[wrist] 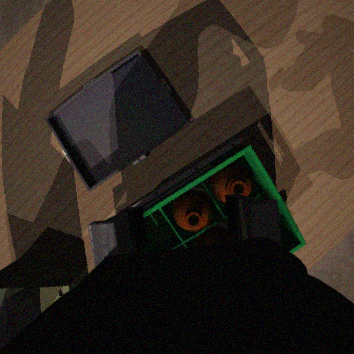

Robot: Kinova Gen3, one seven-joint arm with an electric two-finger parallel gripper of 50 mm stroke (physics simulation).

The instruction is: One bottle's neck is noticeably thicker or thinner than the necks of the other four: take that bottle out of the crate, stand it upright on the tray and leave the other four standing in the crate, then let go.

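Places are measured from the arm's base along level axes (x back, y right, z up), in centimetres.
Where they show: gripper, fingertip midpoint: [185, 218]; arm's base, link origin: [19, 314].
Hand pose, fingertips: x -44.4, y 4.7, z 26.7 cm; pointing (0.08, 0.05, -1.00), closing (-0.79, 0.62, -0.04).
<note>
Each offset is from my fingertips to the top centre of the thing. "spot": to the spot under its first point. Level surfaces: height alone.
The crate, with a green rim [200, 184] and dark sides, is at the lower right of the wrist view. Inside it, an orange bottle {dx +4.4, dy +5.0, dz -26.9 cm} [181, 212] stands in one compartment, and another orange bottle {dx -3.9, dy +6.5, dz -26.9 cm} [222, 189] stands to its upper right. Part of a darker bottle {dx +6.3, dy +12.8, dz -26.9 cm} [217, 234] shows below them; the other bottles are hidden by the gripper. I cannot tell which neck differs. The dark grey tray {spot: dx -1.9, dy -15.9, dz -42.7 cm} [142, 110] lies at the upper left, apart from the crate, with no bottle on it. My gripper [185, 218] is open and empty, with its fingers over the crate, either side of the first bottle.
The wooden table {dz -43.2 cm} [105, 32] carries broad dark shadows. The crate's raised rim and thin green dividers {dx +8.9, dy +3.5, dz -33.8 cm} [174, 227] surround the bottles. A pale object [50, 300] shows partly at the lower left, beside the black gripper body.
</note>
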